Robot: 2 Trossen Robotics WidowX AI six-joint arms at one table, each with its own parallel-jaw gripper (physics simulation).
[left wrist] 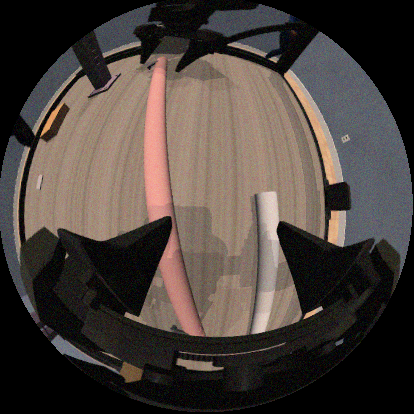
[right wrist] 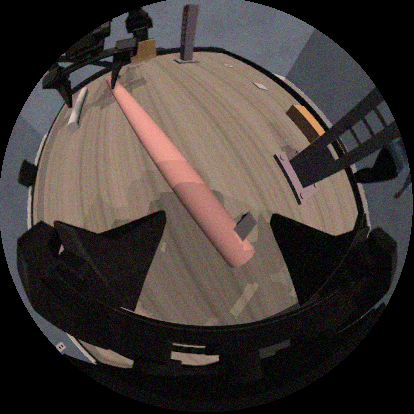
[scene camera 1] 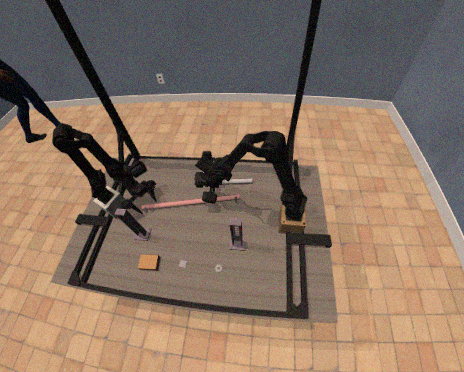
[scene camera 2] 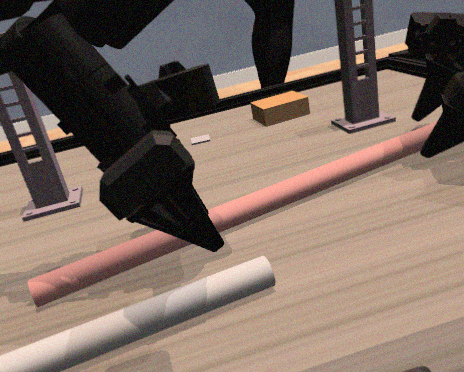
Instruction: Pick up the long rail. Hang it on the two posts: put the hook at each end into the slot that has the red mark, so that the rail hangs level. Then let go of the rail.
Labels:
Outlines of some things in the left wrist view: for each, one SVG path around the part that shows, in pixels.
My left gripper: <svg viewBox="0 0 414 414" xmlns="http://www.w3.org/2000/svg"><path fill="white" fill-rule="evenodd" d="M21 279L31 305L42 323L79 344L110 353L143 370L140 380L125 382L122 375L103 365L80 360L65 353L62 355L85 374L122 395L163 408L193 412L229 411L260 405L295 392L324 375L343 360L375 324L397 284L400 254L384 238L377 242L369 253L375 238L338 246L290 223L279 221L276 233L294 282L301 313L305 314L319 306L322 309L297 322L259 333L197 336L158 329L124 316L125 311L135 316L140 314L170 235L171 216L165 215L102 241L64 228L57 228L57 237L43 226L20 245ZM177 358L212 361L213 366L223 367L223 370L186 369L185 366L176 365ZM278 357L276 358L276 361L262 364L262 361Z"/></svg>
My right gripper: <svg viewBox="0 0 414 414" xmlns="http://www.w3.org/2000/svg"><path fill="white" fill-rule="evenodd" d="M227 44L223 34L206 28L201 28L197 31L202 23L207 24L209 22L207 18L210 16L210 13L200 5L185 3L182 6L151 7L147 22L161 21L165 28L161 28L154 23L147 23L136 26L132 34L139 38L141 43L141 64L145 63L161 40L159 38L163 37L163 35L190 39L188 48L174 70L176 72L179 72L189 63L203 55L213 54L213 51L222 53Z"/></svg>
A long pink rail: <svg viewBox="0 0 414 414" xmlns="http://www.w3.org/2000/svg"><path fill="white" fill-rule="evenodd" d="M161 56L147 65L147 68L150 69L154 64L146 103L143 136L143 173L148 221L151 222L165 215L171 216L172 228L158 266L169 300L183 330L177 329L176 325L172 325L170 330L171 332L205 336L189 285L174 214L166 141L165 91L167 58Z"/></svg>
A short white rod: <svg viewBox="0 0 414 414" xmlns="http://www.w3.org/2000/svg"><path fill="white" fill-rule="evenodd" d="M276 191L254 194L257 223L257 274L249 334L265 331L274 296L279 253L279 240L276 233L276 227L279 222Z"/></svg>

